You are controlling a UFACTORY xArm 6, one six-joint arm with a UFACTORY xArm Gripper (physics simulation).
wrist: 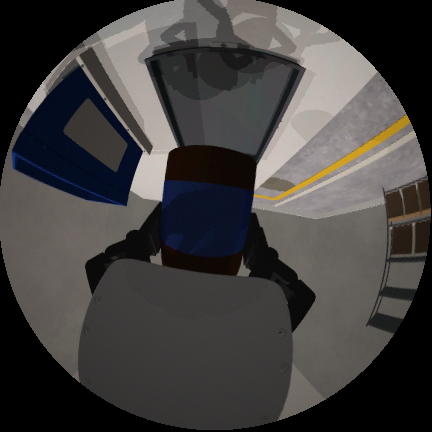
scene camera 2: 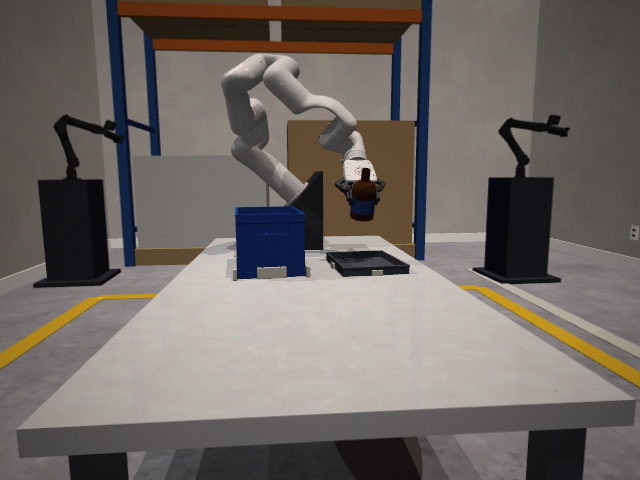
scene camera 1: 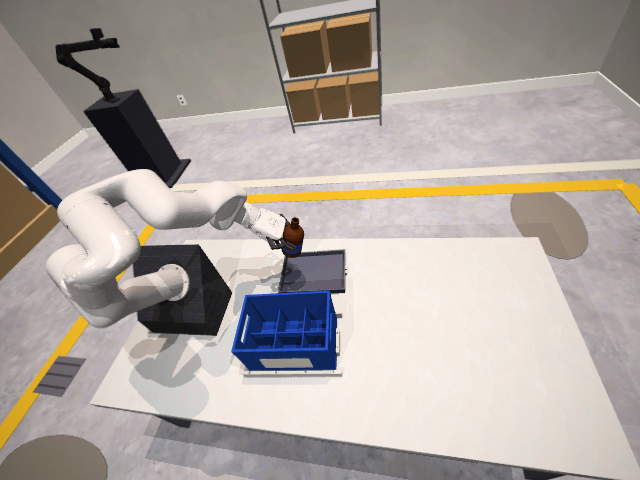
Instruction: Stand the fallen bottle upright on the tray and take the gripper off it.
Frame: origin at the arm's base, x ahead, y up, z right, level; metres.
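Seen in the pictures: gripper, fingertip midpoint: (wrist: 205, 218) (scene camera 2: 364, 202) (scene camera 1: 296, 241); arm's base at its link origin: (scene camera 2: 297, 195) (scene camera 1: 173, 282).
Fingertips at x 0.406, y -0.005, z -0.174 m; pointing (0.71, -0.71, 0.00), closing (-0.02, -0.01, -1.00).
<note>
Offsets run from my fingertips to a thing's middle. Level surfaces: height alone.
A brown bottle {dx -0.004, dy +0.028, dz +0.000 m} (scene camera 1: 293, 235) (scene camera 2: 363, 192) (wrist: 209, 212) with a blue label is held in the air above the tray, neck up and close to upright. My gripper (scene camera 1: 289, 246) (scene camera 2: 363, 198) (wrist: 205, 218) is shut on the bottle around its body, reaching it from the side of the arm's base. The dark, shallow tray {dx +0.028, dy -0.181, dz +0.003 m} (scene camera 1: 317, 272) (scene camera 2: 385, 271) (wrist: 215, 110) lies on the table below. The bottle's base is apart from the tray, as scene camera 2 shows. The finger pads are partly hidden behind the bottle.
A blue crate {dx +0.002, dy -0.106, dz +0.295 m} (scene camera 1: 285, 359) (scene camera 2: 269, 248) (wrist: 45, 145) with several compartments stands on the table beside the tray, between low pale strips. The arm's black base mount (scene camera 1: 214, 302) (scene camera 2: 315, 222) stands behind them. The table {dy -0.193 m} (scene camera 1: 439, 335) (scene camera 2: 320, 351) extends toward scene camera 2.
</note>
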